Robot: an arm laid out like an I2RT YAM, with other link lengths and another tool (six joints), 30 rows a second.
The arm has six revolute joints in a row. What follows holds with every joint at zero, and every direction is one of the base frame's. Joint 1 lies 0.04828 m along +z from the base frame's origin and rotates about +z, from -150.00 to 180.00 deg. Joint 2 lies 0.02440 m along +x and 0.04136 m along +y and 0.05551 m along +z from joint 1 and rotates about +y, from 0.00 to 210.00 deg. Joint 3 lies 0.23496 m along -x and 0.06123 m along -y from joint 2 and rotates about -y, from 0.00 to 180.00 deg. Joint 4 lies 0.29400 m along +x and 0.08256 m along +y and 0.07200 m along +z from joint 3 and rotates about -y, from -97.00 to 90.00 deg. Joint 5 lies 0.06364 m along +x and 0.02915 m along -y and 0.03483 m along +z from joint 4 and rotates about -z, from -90.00 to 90.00 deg. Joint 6 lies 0.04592 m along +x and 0.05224 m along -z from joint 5 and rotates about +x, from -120.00 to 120.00 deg. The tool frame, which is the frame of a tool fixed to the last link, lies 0.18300 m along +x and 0.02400 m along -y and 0.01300 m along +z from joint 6; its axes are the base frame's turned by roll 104.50, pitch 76.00 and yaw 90.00 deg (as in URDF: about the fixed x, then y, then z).
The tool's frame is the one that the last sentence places.
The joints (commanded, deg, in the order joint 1, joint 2, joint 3, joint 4, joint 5, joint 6), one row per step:
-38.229, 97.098, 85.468, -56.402, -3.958, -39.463
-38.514, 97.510, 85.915, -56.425, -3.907, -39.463
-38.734, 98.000, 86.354, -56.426, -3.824, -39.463
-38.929, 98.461, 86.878, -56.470, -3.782, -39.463
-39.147, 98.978, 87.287, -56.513, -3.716, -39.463
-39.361, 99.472, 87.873, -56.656, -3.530, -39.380
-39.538, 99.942, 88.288, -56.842, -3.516, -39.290
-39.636, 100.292, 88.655, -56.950, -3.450, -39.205
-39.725, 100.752, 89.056, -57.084, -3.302, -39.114
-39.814, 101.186, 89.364, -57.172, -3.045, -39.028
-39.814, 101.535, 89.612, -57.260, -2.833, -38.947
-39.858, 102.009, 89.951, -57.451, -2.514, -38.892
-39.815, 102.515, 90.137, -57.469, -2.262, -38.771
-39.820, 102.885, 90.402, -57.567, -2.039, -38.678
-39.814, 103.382, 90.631, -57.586, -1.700, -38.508
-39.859, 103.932, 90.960, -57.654, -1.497, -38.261
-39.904, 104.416, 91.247, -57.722, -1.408, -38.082
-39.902, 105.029, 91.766, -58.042, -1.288, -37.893
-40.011, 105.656, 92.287, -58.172, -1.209, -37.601
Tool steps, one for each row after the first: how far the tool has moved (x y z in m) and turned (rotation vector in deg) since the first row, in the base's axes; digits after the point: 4 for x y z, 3 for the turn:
-0.0001, -0.0032, 0.0000, -0.045, 0.020, -0.304
0.0001, -0.0061, -0.0007, -0.072, 0.109, -0.555
0.0006, -0.0088, -0.0006, -0.115, 0.118, -0.766
0.0005, -0.0114, -0.0018, -0.068, 0.275, -1.008
0.0003, -0.0146, -0.0017, -0.142, 0.408, -1.368
-0.0001, -0.0163, -0.0028, 0.029, 0.588, -1.633
0.0000, -0.0179, -0.0032, 0.066, 0.682, -1.834
-0.0001, -0.0196, -0.0043, 0.110, 0.902, -2.061
-0.0006, -0.0215, -0.0057, 0.086, 1.203, -2.323
-0.0008, -0.0225, -0.0069, 0.076, 1.459, -2.475
-0.0016, -0.0240, -0.0086, 0.066, 1.890, -2.683
-0.0017, -0.0248, -0.0114, 0.130, 2.280, -2.840
-0.0019, -0.0259, -0.0127, 0.122, 2.552, -3.009
-0.0023, -0.0274, -0.0151, 0.104, 2.943, -3.279
-0.0025, -0.0289, -0.0173, 0.211, 3.243, -3.622
-0.0026, -0.0299, -0.0193, 0.364, 3.470, -3.861
-0.0026, -0.0306, -0.0212, 0.587, 3.831, -4.071
-0.0024, -0.0325, -0.0229, 0.764, 4.010, -4.477

